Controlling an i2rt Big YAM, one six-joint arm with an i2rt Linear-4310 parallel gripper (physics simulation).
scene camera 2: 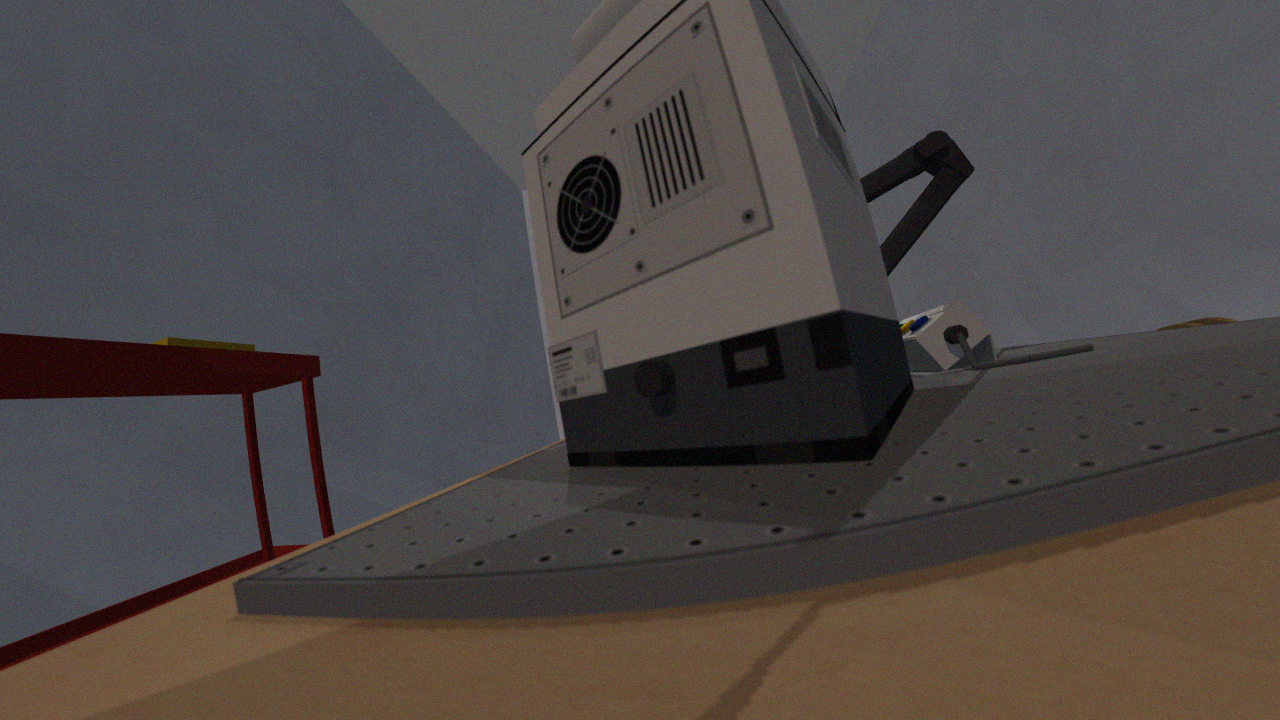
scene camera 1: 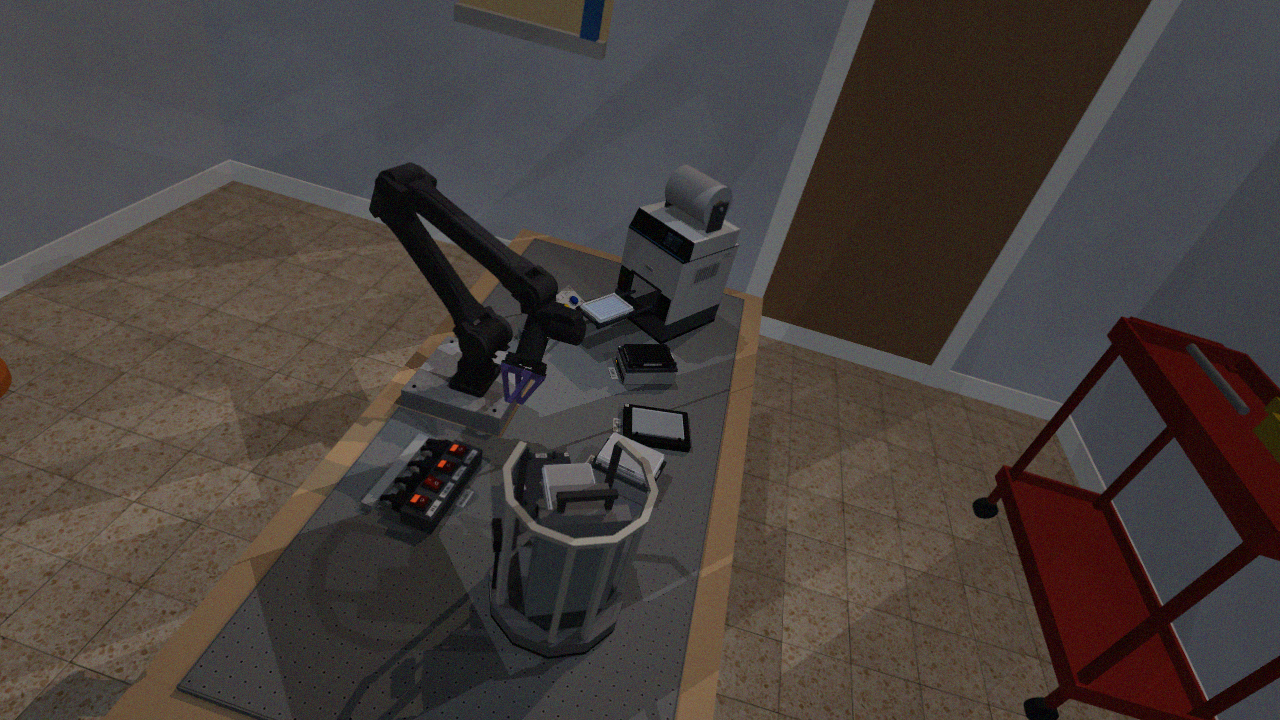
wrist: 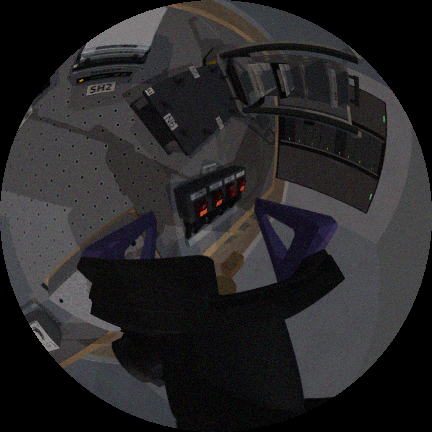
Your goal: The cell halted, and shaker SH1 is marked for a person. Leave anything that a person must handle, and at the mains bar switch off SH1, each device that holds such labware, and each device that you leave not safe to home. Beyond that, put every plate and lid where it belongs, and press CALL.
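Places are measured from the arm's base along level axes (x down, y back, z left), in centimetres.
Pixels of known places: gripper, fingertip midpoint: [scene camera 1: 514,403] [wrist: 204,209]; arm's base at its link origin: [scene camera 1: 475,378].
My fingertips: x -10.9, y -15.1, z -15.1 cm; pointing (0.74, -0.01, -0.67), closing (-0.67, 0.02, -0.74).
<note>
For each thing: its top centre in the pictures, then the offset to it from my fingertips.
- mains bar at its top centre: [scene camera 1: 424,466] [wrist: 227,207] dx +9.4, dy +12.2, dz -15.6 cm
- pale plate at its top centre: [scene camera 1: 607,305] dx +3.1, dy -7.1, dz +50.7 cm
- white piece at its top centre: [scene camera 1: 631,454] dx +6.5, dy -26.7, dz +2.7 cm
- black-rimmed unit at its top centre: [scene camera 1: 658,422] dx +11.7, dy -30.0, dz +20.9 cm
- barred round carousel at its top centre: [scene camera 1: 581,471] dx -19.5, dy -21.5, dz -29.6 cm
- dark-topped unit at its top centre: [scene camera 1: 649,353] dx +7.8, dy -22.1, dz +41.4 cm
- white instrument at its top centre: [scene camera 1: 701,176] dx -30.9, dy -21.2, dz +72.8 cm
- button box at its top centre: [scene camera 2: 914,313] [scene camera 1: 554,303] dx +6.3, dy +7.3, dz +48.8 cm
My gripper [scene camera 1: 520,394] [wrist: 204,209] is open and empty, above the table near the mains bar [scene camera 1: 438,483] [wrist: 210,195]. In the wrist view the bar lies between and beyond the fingers. Its first, second and fourth switches from the left glow orange; the third is dark red. Their labels are too small to read. A dark, flat unit [wrist: 192,105] labelled N6 lies beyond the bar. A layered unit [wrist: 110,60] stands behind the SH2 label. In scene view 1 a pale plate [scene camera 1: 606,308] sits at the white instrument's opening. A white piece [scene camera 1: 629,458] lies near a black-rimmed unit [scene camera 1: 656,425].
The barred round carousel [scene camera 1: 581,540] [wrist: 300,85] stands beyond the bar. A dark-topped unit [scene camera 1: 646,362] stands before the white instrument [scene camera 1: 684,259] [scene camera 2: 680,268]. The button box [scene camera 1: 570,297] [scene camera 2: 948,335] is partly hidden. A red cart [scene camera 1: 1065,582] stands beside the table.
</note>
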